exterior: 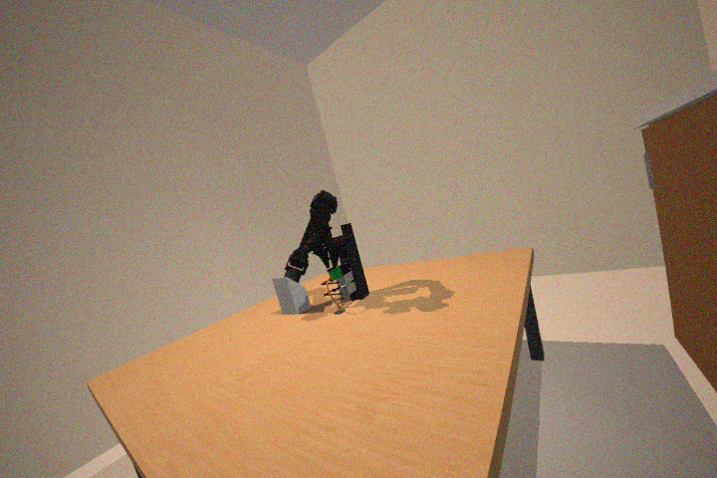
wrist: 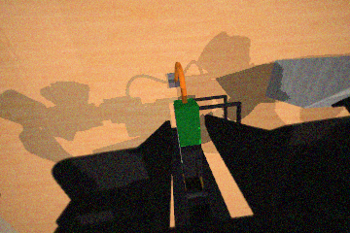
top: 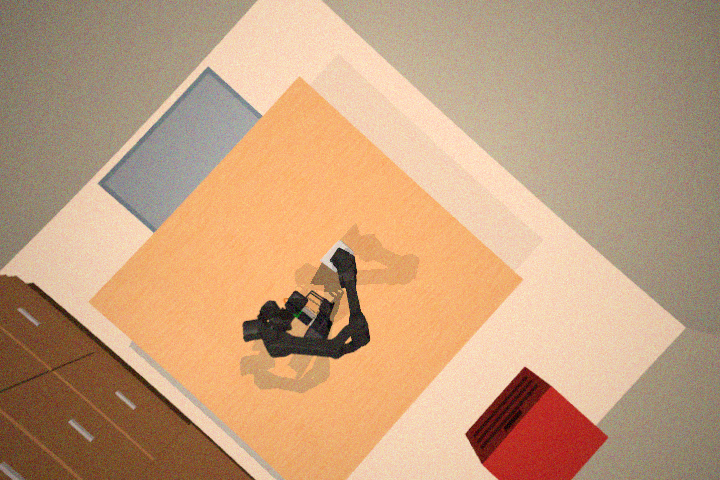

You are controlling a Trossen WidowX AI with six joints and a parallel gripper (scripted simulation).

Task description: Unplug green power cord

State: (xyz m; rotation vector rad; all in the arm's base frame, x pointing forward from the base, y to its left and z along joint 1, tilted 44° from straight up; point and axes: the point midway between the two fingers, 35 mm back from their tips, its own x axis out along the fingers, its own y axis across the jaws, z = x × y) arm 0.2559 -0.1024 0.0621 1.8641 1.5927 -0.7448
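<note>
Now: the green plug 3 cm to the left of my gripper tip and 2 cm below it.
</note>
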